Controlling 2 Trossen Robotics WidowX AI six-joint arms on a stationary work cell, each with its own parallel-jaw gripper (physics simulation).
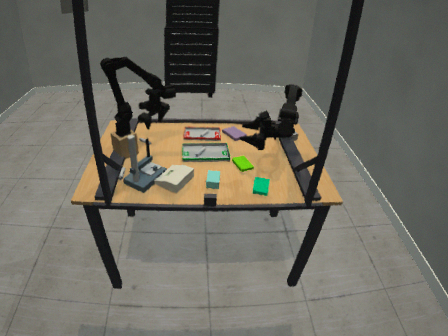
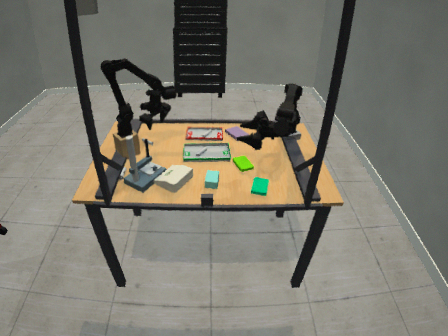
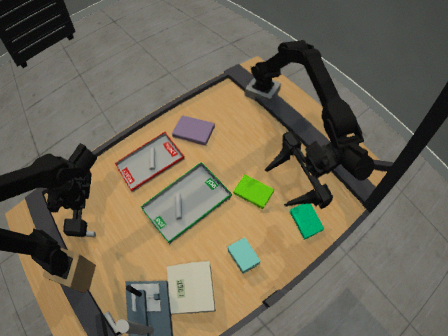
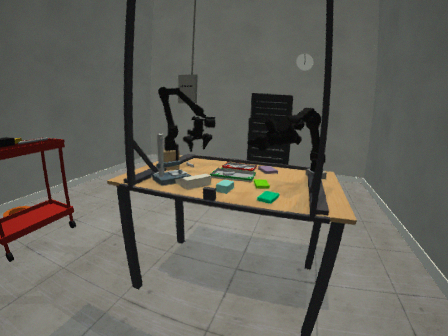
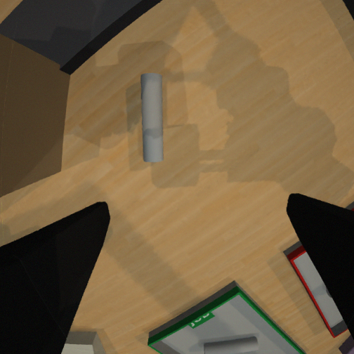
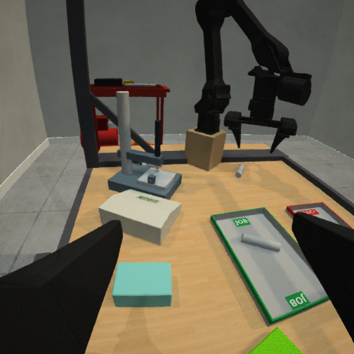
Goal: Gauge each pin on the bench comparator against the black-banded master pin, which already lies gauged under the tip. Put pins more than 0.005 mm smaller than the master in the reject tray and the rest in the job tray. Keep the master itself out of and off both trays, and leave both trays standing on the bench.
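My left gripper [image 5: 197,206] [image 6: 254,149] [image 4: 198,148] is open and empty, above the bench at the back left. A plain grey pin [image 5: 152,117] [image 6: 240,170] lies on the bench below it. One pin [image 3: 178,206] [image 6: 260,242] lies in the green-rimmed job tray [image 3: 200,219]; another pin [image 3: 152,158] lies in the red-rimmed reject tray [image 3: 141,148]. The comparator [image 1: 142,181] stands at the left; the master pin is not clear under its tip. A small light cylinder [image 3: 109,320] lies beside it. My right gripper [image 3: 276,187] [image 6: 207,225] is open and empty, over the bench's right side.
A cream readout box [image 3: 200,290] stands right of the comparator, its digits unreadable. Teal [image 3: 244,255], lime [image 3: 254,191], green [image 3: 306,221] and purple [image 3: 194,130] blocks lie on the bench. A brown box [image 6: 206,148] stands under the left arm's base.
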